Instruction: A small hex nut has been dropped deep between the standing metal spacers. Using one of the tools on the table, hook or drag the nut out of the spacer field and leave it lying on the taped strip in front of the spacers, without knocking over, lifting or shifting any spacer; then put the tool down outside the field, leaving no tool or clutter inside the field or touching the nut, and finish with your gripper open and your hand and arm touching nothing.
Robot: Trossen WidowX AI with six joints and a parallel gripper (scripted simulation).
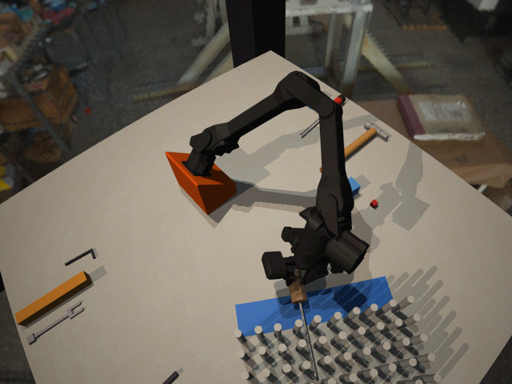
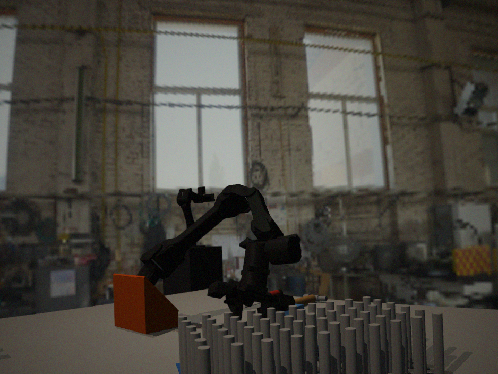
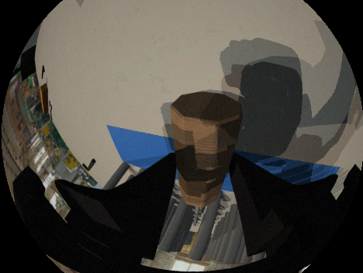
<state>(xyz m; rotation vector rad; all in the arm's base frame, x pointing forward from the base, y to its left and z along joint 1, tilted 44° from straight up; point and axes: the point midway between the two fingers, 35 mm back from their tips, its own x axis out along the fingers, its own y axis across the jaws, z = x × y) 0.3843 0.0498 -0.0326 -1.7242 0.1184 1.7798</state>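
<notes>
Right now my gripper tip is 70 mm short of the blue taped strip, 30 mm above it and 10 mm to the right of it. From my gripper tip the other things lie so: L-shaped key 450 mm behind, 390 mm to the right, 30 mm below; then grey wrench 550 mm to the right, 330 mm behind, 30 mm below; then small red cube 340 mm to the left, 30 mm below, 20 mm behind.
</notes>
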